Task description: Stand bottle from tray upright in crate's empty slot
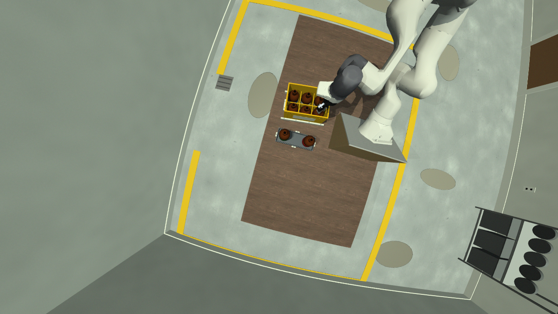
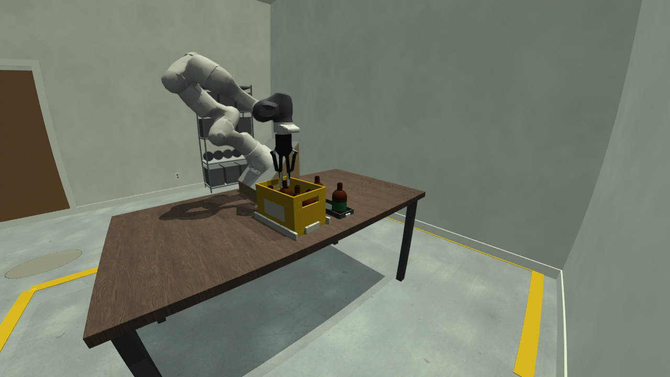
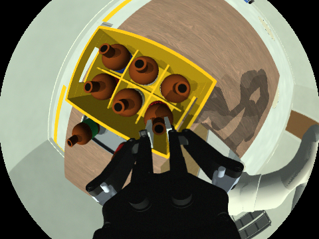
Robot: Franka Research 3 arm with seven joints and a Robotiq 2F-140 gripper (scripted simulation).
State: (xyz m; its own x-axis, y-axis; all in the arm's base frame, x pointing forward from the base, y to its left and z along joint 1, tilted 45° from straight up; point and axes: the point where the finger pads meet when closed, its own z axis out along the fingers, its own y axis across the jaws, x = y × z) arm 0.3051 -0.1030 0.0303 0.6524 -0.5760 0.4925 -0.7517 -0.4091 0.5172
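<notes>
My hand is 100 mm above the yellow crate, 90 mm short of it and 40 mm to the left of it. Round my hand: grey tray (190 mm to the left, 170 mm below, 110 mm ahead).
</notes>
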